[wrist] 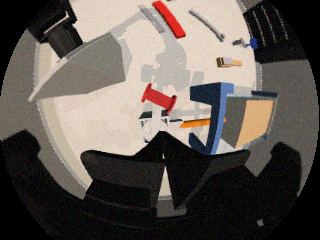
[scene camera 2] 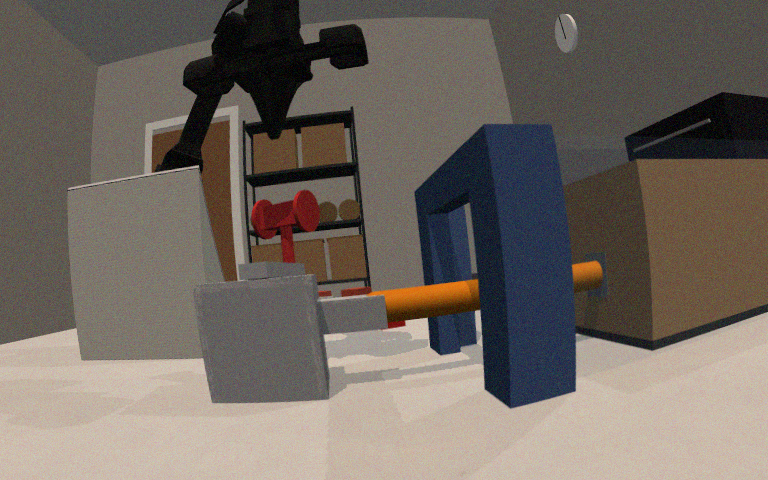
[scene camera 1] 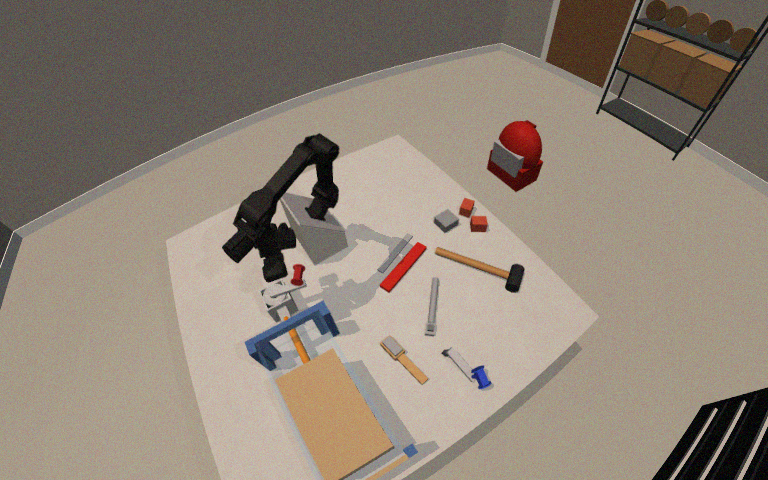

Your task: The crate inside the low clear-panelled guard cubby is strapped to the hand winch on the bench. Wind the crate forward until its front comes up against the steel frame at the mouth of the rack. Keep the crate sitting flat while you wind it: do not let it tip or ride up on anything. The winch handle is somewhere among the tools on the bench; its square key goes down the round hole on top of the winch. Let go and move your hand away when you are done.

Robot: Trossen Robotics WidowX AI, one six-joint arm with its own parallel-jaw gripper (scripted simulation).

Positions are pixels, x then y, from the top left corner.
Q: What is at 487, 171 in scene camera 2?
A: A blue steel frame.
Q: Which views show my gripper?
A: The wrist view, scene camera 2 and scene camera 1: all of them.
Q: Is my gripper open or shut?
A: Shut.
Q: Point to a hammer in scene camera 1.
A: At 514, 278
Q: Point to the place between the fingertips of my gripper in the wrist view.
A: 162, 134
